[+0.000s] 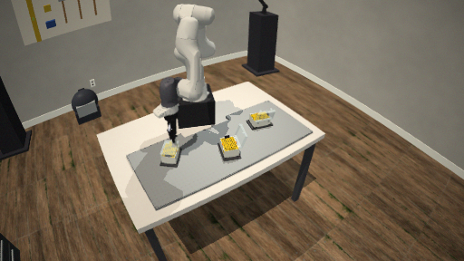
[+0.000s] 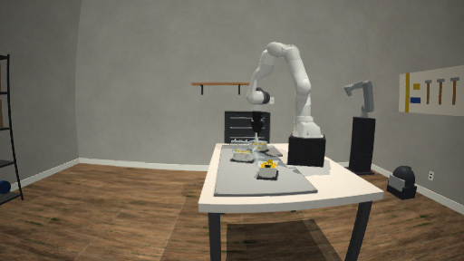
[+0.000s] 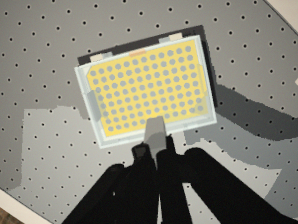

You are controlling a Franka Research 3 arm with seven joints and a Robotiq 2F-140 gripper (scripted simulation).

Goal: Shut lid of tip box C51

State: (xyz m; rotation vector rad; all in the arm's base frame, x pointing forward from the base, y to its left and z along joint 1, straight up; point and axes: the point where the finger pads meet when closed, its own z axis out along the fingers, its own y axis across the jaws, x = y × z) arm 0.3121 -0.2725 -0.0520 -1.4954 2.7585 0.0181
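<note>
My gripper is now 2 cm past the clear lid, 3 cm to the left of it and 5 cm above it.
</note>
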